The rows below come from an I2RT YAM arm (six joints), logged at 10 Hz.
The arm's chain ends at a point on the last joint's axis. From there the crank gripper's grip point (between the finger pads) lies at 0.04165 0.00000 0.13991 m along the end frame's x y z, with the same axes.
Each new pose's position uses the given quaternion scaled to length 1; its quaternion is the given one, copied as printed.
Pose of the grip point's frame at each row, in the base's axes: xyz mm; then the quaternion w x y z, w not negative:
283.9, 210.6, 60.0, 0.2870, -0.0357, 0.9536, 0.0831
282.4, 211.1, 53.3, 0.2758, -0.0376, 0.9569, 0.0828
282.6, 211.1, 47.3, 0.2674, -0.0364, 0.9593, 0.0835
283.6, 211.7, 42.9, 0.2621, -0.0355, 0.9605, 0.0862
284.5, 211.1, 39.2, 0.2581, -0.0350, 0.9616, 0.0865
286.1, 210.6, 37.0, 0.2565, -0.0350, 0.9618, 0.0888
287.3, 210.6, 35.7, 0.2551, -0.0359, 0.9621, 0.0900
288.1, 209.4, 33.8, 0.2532, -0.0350, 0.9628, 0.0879
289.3, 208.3, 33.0, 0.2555, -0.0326, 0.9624, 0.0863
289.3, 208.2, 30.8, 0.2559, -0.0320, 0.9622, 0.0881
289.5, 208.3, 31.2, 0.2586, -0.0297, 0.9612, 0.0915
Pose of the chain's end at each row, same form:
242.8, 186.4, 198.0, 0.2870, -0.0357, 0.9536, 0.0831
244.6, 187.1, 192.3, 0.2758, -0.0376, 0.9569, 0.0828
247.3, 187.0, 186.9, 0.2674, -0.0364, 0.9593, 0.0835
249.8, 186.9, 182.7, 0.2621, -0.0355, 0.9605, 0.0862
251.9, 186.2, 179.3, 0.2581, -0.0350, 0.9616, 0.0865
254.0, 185.1, 177.1, 0.2565, -0.0350, 0.9618, 0.0888
255.7, 184.8, 175.8, 0.2551, -0.0359, 0.9621, 0.0900
257.0, 184.2, 174.2, 0.2532, -0.0350, 0.9628, 0.0879
257.4, 183.5, 173.3, 0.2555, -0.0326, 0.9624, 0.0863
257.3, 182.9, 171.0, 0.2559, -0.0320, 0.9622, 0.0881
256.7, 181.9, 171.0, 0.2586, -0.0297, 0.9612, 0.0915

